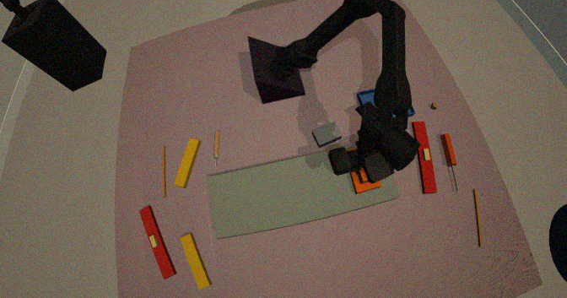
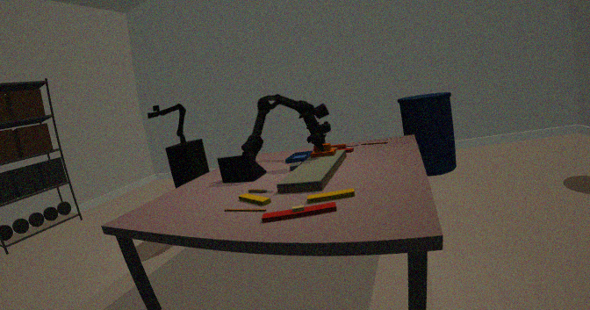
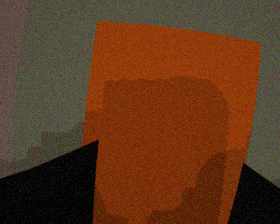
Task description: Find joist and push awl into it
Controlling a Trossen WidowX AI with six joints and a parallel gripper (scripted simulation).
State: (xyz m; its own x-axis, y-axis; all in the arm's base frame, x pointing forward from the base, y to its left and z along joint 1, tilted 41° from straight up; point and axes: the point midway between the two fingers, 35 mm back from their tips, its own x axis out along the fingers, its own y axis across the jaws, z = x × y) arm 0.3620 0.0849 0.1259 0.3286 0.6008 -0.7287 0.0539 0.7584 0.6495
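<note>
My gripper tip is 19 cm past the blue tray, 17 cm to the right of it and 5 cm above it. The rest, counted from my gripper tip: orange stud finder 2 cm behind, 2 cm above; grey block 15 cm behind, 5 cm to the right, 5 cm below; orange-handled tool 8 cm ahead, 29 cm to the left, 5 cm below.
</note>
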